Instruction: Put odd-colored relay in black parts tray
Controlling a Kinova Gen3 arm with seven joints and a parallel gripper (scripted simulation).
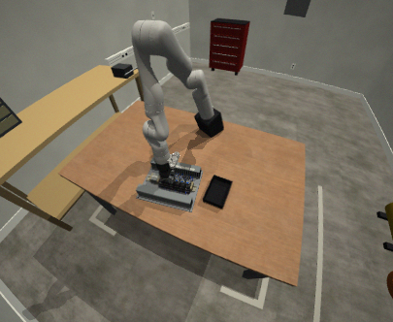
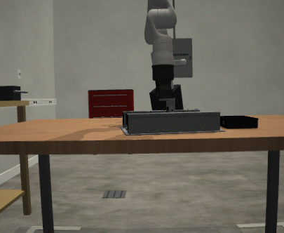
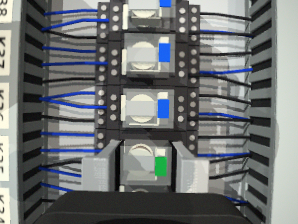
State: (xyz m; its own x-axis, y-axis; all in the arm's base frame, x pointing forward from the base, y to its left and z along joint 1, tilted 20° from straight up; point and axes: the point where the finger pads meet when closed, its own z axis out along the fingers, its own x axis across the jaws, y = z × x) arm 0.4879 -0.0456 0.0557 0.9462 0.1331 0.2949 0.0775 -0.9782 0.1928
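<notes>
The grey relay panel is 30 mm below my hand and 10 mm to the right of it. The rest, counted from my hand: black parts tray: 250 mm to the left, 40 mm below, 30 mm behind.
</notes>
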